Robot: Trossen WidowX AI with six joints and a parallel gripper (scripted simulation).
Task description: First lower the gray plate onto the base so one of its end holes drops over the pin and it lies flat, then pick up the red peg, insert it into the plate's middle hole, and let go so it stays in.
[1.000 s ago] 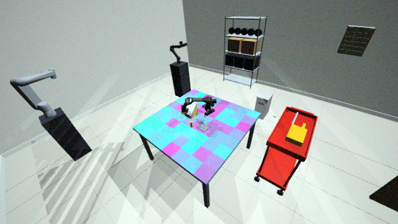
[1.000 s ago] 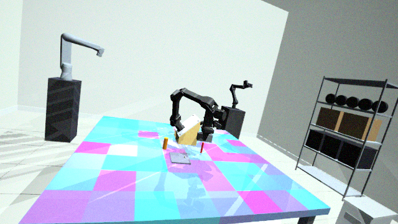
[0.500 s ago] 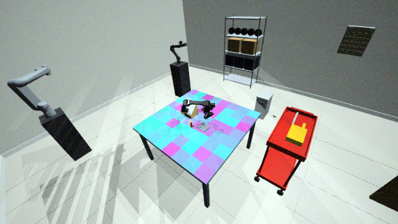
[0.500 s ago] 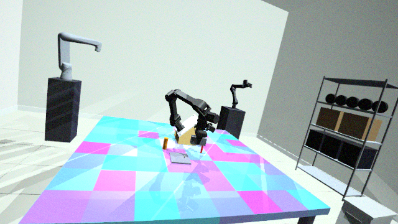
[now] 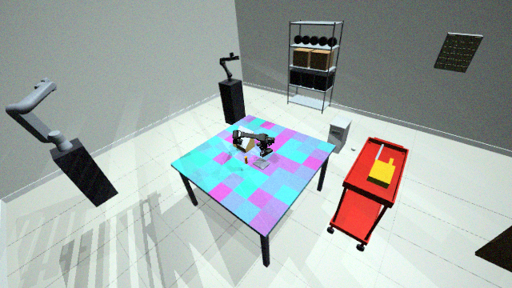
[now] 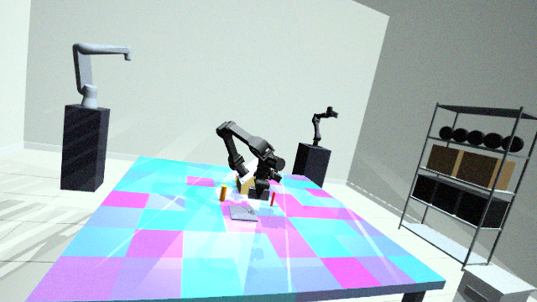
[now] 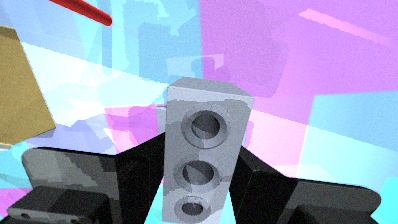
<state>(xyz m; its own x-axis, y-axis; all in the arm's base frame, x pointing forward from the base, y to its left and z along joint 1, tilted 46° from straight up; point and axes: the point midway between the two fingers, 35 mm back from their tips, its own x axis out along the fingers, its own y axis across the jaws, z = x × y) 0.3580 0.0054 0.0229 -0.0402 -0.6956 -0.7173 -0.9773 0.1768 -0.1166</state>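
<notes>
Now: gripper tip 80 mm above the gray base and 40 mm to the left of it. The rest, counted from my gripper tip: short orange cylinder (140 mm to the right, 140 mm behind, 50 mm below); then red peg (120 mm to the left, 110 mm behind, 50 mm below); then gray plate (30 mm above).
</notes>
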